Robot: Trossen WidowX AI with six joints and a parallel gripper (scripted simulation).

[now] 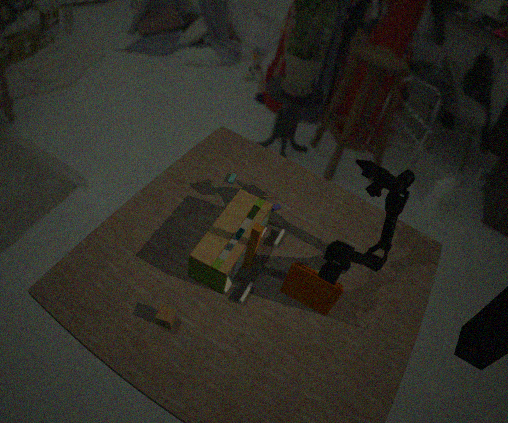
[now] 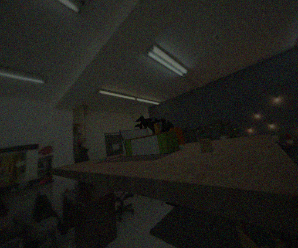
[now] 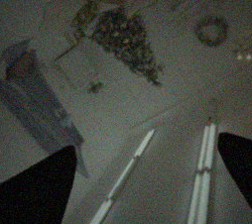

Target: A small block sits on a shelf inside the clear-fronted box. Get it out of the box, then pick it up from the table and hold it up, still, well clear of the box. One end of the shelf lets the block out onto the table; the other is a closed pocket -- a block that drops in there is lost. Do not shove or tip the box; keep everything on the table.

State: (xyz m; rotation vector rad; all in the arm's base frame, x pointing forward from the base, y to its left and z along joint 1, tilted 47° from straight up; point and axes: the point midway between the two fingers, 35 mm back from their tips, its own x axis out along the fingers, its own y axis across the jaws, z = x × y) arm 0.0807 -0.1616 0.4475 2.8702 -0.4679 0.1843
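Right now my gripper tip is 210 mm short of the box, 450 mm to the right of it and 250 mm above it. Round my gripper tip: tan block (230 mm ahead, 860 mm to the left, 290 mm below).
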